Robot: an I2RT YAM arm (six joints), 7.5 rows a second.
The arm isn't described. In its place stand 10 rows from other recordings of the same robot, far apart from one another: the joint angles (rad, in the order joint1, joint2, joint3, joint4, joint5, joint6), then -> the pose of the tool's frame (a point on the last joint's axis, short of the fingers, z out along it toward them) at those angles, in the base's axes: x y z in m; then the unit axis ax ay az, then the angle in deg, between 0 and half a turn.
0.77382 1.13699 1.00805 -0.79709 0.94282 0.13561 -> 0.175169, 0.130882, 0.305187, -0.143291, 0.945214, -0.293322, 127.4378
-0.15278 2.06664 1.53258 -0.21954 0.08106 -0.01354 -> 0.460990, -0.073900, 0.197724, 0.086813, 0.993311, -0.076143, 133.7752
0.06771 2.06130 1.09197 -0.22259 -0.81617 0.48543 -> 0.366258, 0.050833, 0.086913, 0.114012, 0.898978, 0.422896, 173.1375
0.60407 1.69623 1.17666 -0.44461 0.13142 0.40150 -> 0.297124, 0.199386, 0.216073, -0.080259, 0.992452, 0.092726, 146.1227
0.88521 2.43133 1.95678 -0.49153 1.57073 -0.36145 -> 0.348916, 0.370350, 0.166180, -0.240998, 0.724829, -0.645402, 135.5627
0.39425 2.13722 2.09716 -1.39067 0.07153 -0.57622 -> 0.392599, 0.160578, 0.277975, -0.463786, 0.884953, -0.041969, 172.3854
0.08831 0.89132 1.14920 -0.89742 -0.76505 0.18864 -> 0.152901, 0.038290, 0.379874, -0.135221, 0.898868, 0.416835, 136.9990
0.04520 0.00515 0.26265 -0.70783 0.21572 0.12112 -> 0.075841, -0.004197, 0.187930, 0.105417, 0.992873, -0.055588, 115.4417
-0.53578 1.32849 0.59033 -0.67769 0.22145 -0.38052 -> 0.163717, -0.106294, 0.141877, 0.085390, 0.987450, -0.132855, 177.6779
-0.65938 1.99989 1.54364 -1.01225 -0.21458 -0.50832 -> 0.310771, -0.231291, 0.191273, 0.069827, 0.995660, 0.061525, 168.3646
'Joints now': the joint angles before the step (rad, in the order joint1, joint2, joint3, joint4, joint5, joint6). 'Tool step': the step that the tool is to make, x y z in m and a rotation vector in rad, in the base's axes. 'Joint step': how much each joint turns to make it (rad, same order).
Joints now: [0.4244, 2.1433, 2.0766, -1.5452, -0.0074, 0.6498]
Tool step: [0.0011, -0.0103, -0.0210, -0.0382, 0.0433, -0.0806]
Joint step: [-0.0232, 0.0003, -0.0851, 0.0305, 0.0136, 0.0585]
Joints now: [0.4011, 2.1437, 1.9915, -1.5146, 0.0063, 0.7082]
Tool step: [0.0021, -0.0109, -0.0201, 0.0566, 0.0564, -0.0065]
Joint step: [-0.0332, 0.0015, -0.0792, 0.0487, -0.0702, -0.0348]
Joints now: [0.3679, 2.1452, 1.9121, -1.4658, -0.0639, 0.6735]
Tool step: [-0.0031, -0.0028, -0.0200, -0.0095, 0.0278, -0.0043]
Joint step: [-0.0039, -0.0002, -0.0814, 0.0519, -0.0011, 0.0003]
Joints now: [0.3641, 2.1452, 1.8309, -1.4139, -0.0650, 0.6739]
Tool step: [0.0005, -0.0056, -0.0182, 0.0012, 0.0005, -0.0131]
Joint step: [-0.0138, 0.0021, -0.0693, 0.0713, -0.0012, -0.0009]
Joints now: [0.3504, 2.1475, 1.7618, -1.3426, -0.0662, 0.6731]
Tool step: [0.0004, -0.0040, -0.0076, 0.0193, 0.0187, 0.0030]
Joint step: [-0.0118, 0.0066, -0.0213, 0.0153, -0.0217, -0.0186]
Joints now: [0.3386, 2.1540, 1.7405, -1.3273, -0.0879, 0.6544]
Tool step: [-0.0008, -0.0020, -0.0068, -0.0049, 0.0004, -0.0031]
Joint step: [-0.0037, 0.0003, -0.0270, 0.0254, 0.0045, 0.0002]
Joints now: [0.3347, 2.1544, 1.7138, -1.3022, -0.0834, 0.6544]
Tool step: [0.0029, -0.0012, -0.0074, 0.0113, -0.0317, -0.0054]
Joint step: [-0.0053, 0.0007, -0.0266, 0.0610, -0.0004, 0.0000]
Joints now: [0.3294, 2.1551, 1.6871, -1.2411, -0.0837, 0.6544]
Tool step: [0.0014, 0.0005, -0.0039, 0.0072, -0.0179, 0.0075]
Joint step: [0.0000, 0.0013, -0.0127, 0.0327, -0.0001, -0.0075]
